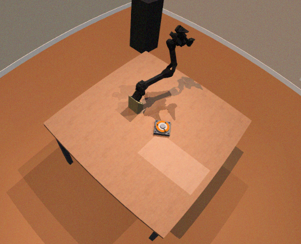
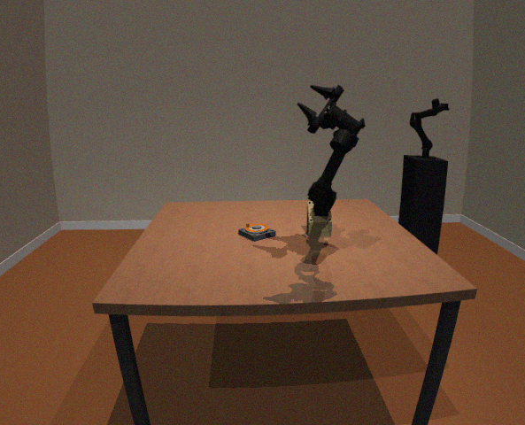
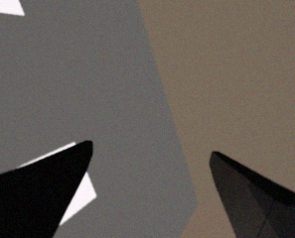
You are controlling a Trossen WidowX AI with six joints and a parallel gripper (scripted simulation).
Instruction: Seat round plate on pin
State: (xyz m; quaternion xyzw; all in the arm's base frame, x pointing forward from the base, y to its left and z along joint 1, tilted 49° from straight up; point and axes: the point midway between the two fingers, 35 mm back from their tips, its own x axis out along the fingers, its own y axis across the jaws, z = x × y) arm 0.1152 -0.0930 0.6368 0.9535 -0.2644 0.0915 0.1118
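Now: gripper tip 59 cm above the round plate, 41 cm to the left of it and 19 cm short of it. The rest, counted from my gripper tip: base 60 cm below, 40 cm to the right, 17 cm ahead.
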